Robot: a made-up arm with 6 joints.
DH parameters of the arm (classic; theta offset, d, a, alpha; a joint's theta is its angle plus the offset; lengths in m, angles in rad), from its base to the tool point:
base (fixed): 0.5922 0 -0.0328 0
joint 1: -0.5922 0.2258 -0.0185 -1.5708
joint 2: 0.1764 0 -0.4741 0
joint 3: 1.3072 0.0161 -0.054 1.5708
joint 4: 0 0.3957 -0.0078 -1.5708
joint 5: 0 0.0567 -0.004 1.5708
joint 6: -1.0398 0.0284 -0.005 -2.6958
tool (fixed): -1.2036 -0.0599 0 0
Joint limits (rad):
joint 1: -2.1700..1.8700
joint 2: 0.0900..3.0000
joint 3: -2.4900..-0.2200
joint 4: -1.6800..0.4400
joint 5: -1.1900..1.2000
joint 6: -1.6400..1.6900
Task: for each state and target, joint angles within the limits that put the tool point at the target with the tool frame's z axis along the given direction. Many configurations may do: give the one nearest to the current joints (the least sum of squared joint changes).
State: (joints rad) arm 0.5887 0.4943 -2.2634 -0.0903 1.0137 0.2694
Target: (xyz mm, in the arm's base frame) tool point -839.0 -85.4 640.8 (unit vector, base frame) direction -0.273 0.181 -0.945
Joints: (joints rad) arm 0.1593 0.1177 -2.4887 0.2350 1.2000 0.8318
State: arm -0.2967 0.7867 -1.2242 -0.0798 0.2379 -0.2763
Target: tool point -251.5 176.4 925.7 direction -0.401 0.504 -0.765
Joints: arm -0.5047 0.3585 -1.4927 -0.0293 0.6973 0.0550
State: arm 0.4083 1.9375 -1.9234 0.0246 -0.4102 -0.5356
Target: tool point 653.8 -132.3 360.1 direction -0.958 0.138 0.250
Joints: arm -0.2928 2.0401 -1.2588 -0.1752 -0.0149 -0.6917
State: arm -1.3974 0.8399 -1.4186 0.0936 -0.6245 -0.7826
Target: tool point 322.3 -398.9 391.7 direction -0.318 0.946 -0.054
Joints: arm -0.9103 1.7297 -0.6736 0.4008 -0.6140 -0.5584
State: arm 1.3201 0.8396 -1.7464 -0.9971 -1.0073 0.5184
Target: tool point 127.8 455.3 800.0 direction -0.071 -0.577 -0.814
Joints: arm 1.0650 1.5349 -1.4964 -0.7836 -0.7147 0.6649
